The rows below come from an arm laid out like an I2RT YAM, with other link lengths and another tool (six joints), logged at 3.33 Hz.
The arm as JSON. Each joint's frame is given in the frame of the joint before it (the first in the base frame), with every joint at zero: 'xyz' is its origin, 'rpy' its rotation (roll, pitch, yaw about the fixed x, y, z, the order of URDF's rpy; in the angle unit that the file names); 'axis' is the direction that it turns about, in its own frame. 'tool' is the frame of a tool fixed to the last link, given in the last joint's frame.
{
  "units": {
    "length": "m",
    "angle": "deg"
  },
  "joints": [
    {
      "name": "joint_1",
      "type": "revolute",
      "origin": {
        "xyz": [
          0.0,
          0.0,
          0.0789
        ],
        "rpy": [
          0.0,
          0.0,
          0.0
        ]
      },
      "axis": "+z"
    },
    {
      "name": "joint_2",
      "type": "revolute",
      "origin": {
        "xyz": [
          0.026,
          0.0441,
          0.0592
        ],
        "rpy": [
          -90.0,
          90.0,
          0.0
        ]
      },
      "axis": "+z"
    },
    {
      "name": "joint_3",
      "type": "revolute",
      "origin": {
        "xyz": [
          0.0,
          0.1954,
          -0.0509
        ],
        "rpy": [
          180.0,
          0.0,
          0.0
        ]
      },
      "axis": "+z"
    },
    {
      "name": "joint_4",
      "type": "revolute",
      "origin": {
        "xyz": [
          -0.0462,
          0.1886,
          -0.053
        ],
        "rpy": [
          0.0,
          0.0,
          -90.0
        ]
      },
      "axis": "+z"
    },
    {
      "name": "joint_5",
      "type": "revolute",
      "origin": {
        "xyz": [
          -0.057,
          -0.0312,
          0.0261
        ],
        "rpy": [
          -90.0,
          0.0,
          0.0
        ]
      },
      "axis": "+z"
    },
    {
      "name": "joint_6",
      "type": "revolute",
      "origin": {
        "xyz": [
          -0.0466,
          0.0,
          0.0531
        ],
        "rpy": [
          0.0,
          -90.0,
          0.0
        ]
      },
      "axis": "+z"
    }
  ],
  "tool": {
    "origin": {
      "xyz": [
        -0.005,
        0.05,
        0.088
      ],
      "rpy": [
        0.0,
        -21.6,
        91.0
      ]
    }
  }
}
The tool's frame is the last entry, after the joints.
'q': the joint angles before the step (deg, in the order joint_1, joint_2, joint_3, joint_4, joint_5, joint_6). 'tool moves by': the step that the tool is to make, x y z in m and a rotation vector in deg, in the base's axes. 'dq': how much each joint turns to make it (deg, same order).
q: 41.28, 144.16, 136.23, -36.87, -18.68, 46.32
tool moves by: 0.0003, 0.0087, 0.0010, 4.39, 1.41, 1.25
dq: 0.03, 1.52, 0.00, 4.19, -3.80, 2.38
